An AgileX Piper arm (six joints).
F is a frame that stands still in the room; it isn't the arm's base.
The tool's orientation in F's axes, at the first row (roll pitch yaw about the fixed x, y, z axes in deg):
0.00 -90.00 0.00
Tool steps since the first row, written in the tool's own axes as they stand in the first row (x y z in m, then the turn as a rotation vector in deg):
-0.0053 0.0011 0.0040 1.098 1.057 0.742
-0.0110 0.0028 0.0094 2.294 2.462 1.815
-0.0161 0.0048 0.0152 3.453 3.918 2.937
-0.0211 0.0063 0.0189 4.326 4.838 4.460
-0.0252 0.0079 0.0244 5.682 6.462 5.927
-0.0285 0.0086 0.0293 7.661 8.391 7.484
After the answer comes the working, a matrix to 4 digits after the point.
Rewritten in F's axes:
-0.0040 0.0011 -0.0053 -0.742 1.057 1.098
-0.0094 0.0028 -0.0110 -1.815 2.462 2.294
-0.0152 0.0048 -0.0161 -2.937 3.918 3.453
-0.0189 0.0063 -0.0211 -4.460 4.838 4.326
-0.0244 0.0079 -0.0252 -5.927 6.462 5.682
-0.0293 0.0086 -0.0285 -7.484 8.391 7.661

The tool's axes in the first row as the columns of a matrix, in F's axes (rounded; the answer above uses it unrounded):
0.0000 0.0000 -1.0000
0.0000 1.0000 0.0000
1.0000 0.0000 0.0000

